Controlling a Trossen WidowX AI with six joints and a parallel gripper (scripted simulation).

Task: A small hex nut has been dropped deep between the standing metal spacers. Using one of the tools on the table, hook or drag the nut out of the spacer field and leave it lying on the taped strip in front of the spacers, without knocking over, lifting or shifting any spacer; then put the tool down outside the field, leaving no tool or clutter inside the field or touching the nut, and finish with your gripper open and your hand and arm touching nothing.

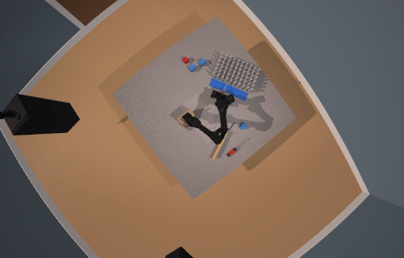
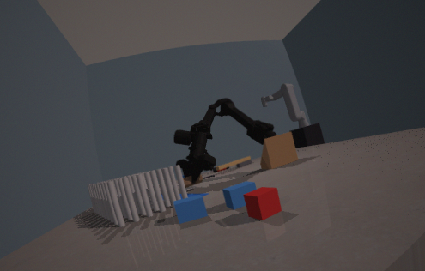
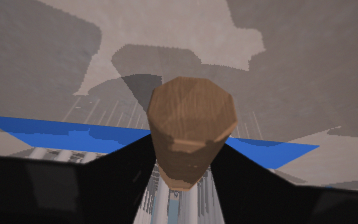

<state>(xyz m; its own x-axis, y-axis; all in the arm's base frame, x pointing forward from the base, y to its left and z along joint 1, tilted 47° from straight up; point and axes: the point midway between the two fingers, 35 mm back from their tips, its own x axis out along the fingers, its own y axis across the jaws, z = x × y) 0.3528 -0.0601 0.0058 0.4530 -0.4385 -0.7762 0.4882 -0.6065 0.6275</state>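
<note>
Right now my gripper tip is 9 cm short of the blue taped strip and 3 cm above it. Round my gripper tip: red cube 5 cm behind, 47 cm to the left, 1 cm below.
</note>
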